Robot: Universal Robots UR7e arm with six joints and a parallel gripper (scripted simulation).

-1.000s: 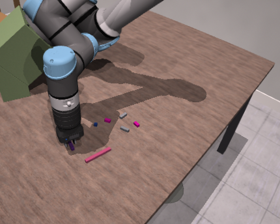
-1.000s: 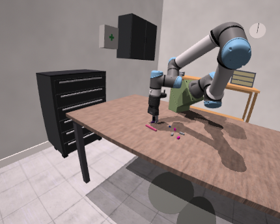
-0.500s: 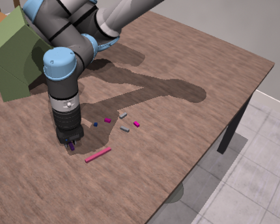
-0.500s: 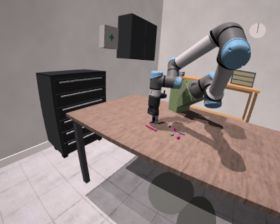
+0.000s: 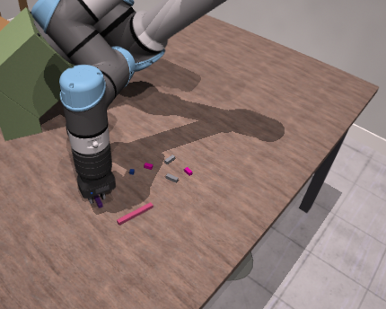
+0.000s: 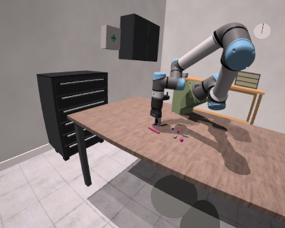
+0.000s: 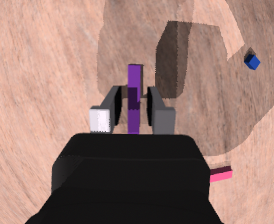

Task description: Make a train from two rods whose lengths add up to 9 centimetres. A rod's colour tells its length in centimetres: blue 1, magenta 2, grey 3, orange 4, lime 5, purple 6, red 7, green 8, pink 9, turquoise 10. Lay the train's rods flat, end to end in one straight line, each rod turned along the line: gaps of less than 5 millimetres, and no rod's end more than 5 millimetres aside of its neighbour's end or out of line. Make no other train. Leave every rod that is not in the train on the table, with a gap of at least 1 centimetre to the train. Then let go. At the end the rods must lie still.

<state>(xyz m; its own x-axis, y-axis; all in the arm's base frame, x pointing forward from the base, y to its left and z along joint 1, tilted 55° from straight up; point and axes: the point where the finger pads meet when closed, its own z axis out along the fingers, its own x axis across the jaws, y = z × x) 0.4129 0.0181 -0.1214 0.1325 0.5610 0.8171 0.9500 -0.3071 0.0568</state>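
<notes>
Now: the purple rod 1 cm below my hand. The rest, counted from my hand: blue rod 2 cm behind, 11 cm to the left, 1 cm below; then pink rod 9 cm ahead, 5 cm to the left, 1 cm below.
</notes>
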